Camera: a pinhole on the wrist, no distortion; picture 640 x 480 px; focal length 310.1 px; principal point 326.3 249.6 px. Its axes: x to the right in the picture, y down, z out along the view. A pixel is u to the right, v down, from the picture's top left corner.
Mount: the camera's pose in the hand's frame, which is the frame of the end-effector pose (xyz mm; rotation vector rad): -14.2 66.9 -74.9 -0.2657 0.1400 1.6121
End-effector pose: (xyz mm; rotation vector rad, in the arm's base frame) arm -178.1 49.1 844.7 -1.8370 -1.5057 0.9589
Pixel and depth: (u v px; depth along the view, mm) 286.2 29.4 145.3
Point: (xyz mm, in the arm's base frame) -180.8 105.1 713.7
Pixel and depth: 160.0 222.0 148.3
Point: -236.0 32.2 772.3
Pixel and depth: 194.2 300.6 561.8
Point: -635.0 -92.1 590.4
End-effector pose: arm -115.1 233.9 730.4 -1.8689 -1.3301 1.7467
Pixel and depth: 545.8 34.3 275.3
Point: -127.3 97.8 357.5
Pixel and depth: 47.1 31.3 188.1
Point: -290.0 276.0 649.9
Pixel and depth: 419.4 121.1 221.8
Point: -153.9 120.3 524.7
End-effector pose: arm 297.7 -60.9 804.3 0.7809 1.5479 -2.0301
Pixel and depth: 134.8 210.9 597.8
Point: 95.8 -608.2 1004.0
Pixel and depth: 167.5 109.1 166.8
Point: 263.9 -179.4 771.1
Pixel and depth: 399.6 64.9 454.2
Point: 288.2 -486.3 520.0
